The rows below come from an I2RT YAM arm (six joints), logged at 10 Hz.
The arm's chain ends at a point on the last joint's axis. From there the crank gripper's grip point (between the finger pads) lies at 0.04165 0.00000 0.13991 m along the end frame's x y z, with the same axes.
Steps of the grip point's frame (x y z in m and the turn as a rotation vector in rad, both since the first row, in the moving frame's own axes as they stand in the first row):
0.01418 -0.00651 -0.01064 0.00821 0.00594 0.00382
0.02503 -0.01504 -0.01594 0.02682 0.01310 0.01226
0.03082 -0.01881 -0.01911 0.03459 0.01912 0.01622
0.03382 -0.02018 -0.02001 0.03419 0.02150 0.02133
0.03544 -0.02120 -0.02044 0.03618 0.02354 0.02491
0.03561 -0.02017 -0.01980 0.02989 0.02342 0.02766
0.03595 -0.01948 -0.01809 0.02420 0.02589 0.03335
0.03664 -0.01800 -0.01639 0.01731 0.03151 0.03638
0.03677 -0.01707 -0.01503 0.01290 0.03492 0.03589
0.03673 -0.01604 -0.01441 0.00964 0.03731 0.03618
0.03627 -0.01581 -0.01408 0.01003 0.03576 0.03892
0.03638 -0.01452 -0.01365 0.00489 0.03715 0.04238
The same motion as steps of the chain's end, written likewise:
0.01335 -0.00552 -0.01039 0.00821 0.00594 0.00382
0.02318 -0.01182 -0.01534 0.02682 0.01310 0.01226
0.02812 -0.01468 -0.01822 0.03459 0.01912 0.01622
0.03078 -0.01633 -0.01902 0.03419 0.02150 0.02133
0.03211 -0.01724 -0.01935 0.03618 0.02354 0.02491
0.03230 -0.01720 -0.01874 0.02989 0.02342 0.02766
0.03231 -0.01756 -0.01694 0.02420 0.02589 0.03335
0.03224 -0.01719 -0.01500 0.01731 0.03151 0.03638
0.03191 -0.01686 -0.01349 0.01290 0.03492 0.03589
0.03154 -0.01630 -0.01276 0.00964 0.03731 0.03618
0.03130 -0.01613 -0.01250 0.01003 0.03576 0.03892
0.03124 -0.01571 -0.01201 0.00489 0.03715 0.04238

